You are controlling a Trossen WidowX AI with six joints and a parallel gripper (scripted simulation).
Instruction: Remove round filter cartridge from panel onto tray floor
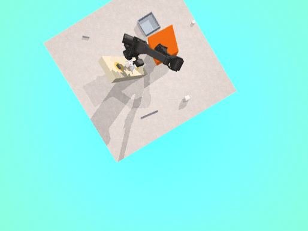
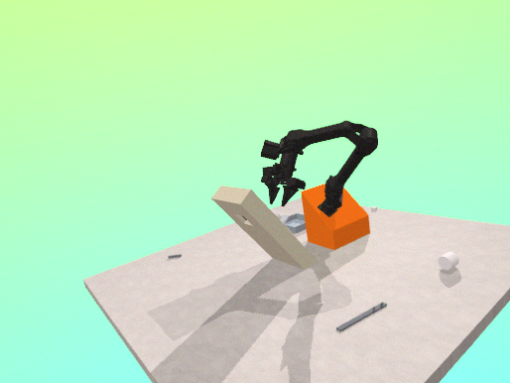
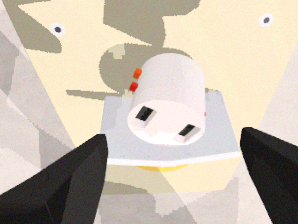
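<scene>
The round filter cartridge lies 20 mm ahead of my gripper tip and 40 mm below it. The rest, counted from my gripper tip: small grey bar: 160 mm ahead, 520 mm to the right, 230 mm below; cream service panel: 70 mm ahead, 10 mm to the right, 60 mm below; grey tray: 350 mm behind, 240 mm to the right, 220 mm below.
</scene>
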